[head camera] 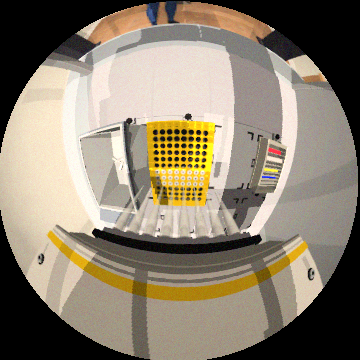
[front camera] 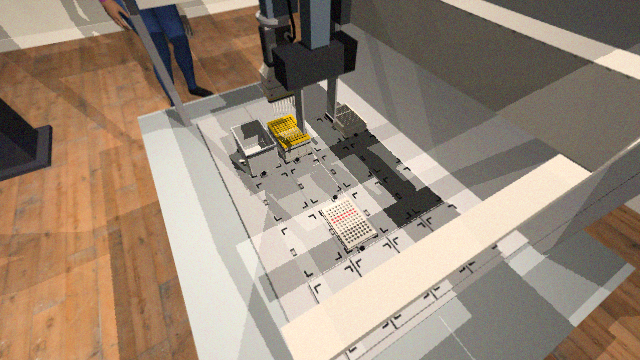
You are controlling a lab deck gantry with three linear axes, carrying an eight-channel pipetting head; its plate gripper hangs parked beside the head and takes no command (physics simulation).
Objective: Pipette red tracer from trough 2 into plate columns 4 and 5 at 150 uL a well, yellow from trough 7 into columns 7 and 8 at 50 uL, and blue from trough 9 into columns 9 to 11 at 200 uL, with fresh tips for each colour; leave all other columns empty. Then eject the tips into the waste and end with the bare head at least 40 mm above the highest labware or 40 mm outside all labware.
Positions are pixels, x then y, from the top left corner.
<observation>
A grey wall [head camera: 309,204]: 0.37 m from the lens.
</observation>
